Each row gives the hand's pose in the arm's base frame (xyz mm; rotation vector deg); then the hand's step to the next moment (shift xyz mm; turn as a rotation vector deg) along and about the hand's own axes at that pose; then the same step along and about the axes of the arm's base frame.
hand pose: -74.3 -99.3 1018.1 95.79 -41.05 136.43
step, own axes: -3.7 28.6 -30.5 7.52 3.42 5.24
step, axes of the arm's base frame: -35.4 -10.5 -20.0 0.36 -6.53 7.28
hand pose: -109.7 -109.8 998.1 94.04 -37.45 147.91
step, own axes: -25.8 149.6 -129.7 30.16 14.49 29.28
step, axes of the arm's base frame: -134.8 -85.5 -119.9 8.38 -29.81 31.91
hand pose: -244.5 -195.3 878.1 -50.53 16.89 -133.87
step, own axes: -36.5 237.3 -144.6 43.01 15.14 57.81
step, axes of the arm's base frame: 37.9 -164.9 -223.4 19.94 -38.03 59.81
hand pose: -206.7 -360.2 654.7 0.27 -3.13 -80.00
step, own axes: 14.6 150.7 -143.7 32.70 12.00 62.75
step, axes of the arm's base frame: 156.8 7.7 -137.6 14.86 -28.28 64.27
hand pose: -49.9 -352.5 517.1 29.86 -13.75 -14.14
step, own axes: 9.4 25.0 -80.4 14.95 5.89 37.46
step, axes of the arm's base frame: 36.2 55.2 -53.1 4.35 -16.62 36.96
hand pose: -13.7 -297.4 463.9 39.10 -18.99 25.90
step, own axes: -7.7 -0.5 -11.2 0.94 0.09 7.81
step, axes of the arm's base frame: -4.7 4.9 -11.8 -0.38 -4.88 6.16
